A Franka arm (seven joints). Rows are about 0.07 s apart.
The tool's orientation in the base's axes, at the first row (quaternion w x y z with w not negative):
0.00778, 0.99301, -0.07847, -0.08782
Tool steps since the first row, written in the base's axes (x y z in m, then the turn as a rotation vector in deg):
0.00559, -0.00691, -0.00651, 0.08, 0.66, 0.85
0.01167, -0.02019, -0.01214, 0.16, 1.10, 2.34
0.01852, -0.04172, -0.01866, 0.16, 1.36, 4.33
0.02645, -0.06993, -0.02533, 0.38, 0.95, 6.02
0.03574, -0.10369, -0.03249, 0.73, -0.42, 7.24
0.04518, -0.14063, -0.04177, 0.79, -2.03, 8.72
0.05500, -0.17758, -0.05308, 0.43, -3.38, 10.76
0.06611, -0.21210, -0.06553, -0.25, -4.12, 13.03
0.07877, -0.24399, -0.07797, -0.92, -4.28, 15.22
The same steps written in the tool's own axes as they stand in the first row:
0.00765, 0.00577, 0.00544, -0.17, -0.64, -0.85
0.01662, 0.01778, 0.00994, -0.42, -1.04, -2.33
0.02780, 0.03779, 0.01519, -0.81, -1.24, -4.29
0.04110, 0.06423, 0.02041, -0.82, -0.82, -5.99
0.05668, 0.09593, 0.02588, -0.48, 0.51, -7.25
0.07327, 0.13068, 0.03342, -0.42, 2.14, -8.72
0.09058, 0.16532, 0.04289, -0.91, 3.59, -10.66
0.10897, 0.19733, 0.05325, -1.85, 4.49, -12.78
0.12845, 0.22651, 0.06333, -2.86, 4.81, -14.81

